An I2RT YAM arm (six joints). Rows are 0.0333 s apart.
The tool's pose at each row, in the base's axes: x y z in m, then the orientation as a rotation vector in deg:
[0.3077, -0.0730, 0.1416, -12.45, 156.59, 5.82]
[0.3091, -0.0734, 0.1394, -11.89, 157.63, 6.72]
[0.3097, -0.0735, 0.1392, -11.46, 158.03, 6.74]
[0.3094, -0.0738, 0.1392, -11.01, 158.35, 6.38]
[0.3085, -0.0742, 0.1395, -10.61, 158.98, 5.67]
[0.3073, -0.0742, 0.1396, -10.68, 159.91, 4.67]
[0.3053, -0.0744, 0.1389, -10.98, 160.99, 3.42]
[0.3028, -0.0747, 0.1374, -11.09, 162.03, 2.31]
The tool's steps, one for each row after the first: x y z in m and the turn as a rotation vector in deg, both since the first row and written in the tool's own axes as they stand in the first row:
[-0.0004, -0.0007, 0.0025, -0.59, 0.96, 0.61]
[-0.0008, -0.0009, 0.0029, -0.56, 1.32, 0.94]
[-0.0005, -0.0012, 0.0028, -0.25, 1.61, 1.23]
[0.0003, -0.0014, 0.0021, 0.27, 2.22, 1.45]
[0.0013, -0.0012, 0.0016, 0.91, 3.17, 1.34]
[0.0034, -0.0011, 0.0014, 1.67, 4.31, 1.05]
[0.0063, -0.0010, 0.0018, 2.36, 5.40, 0.90]

